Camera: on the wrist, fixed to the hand. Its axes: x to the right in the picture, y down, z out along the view.
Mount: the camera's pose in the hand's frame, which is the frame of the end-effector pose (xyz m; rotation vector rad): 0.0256 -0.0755 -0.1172 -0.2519 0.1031 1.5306
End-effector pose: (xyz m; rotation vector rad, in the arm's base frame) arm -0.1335 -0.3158 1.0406 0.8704 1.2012 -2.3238
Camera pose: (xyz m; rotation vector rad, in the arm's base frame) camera -0.1553 -0.1779 1.0160 1.1768 0.4278 -0.8716
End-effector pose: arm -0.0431 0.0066 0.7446 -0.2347 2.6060 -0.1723
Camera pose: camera -0.1140 -0.0632 0.8456 1.6326 2.1666 0.6730
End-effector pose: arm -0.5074 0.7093 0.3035 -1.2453 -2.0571 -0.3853
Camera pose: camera -0.5327 0.6223 0.4125 -2.4091 -0.5245 0.0539
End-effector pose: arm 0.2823 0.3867 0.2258 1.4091 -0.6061 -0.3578
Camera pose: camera 0.3807 0.4557 0.1507 0.4254 -1.2948 0.8268
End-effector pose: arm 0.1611 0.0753 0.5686 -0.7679 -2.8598 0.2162
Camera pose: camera 0.1267 0.0347 0.7000 -2.6553 -1.5766 -0.0303
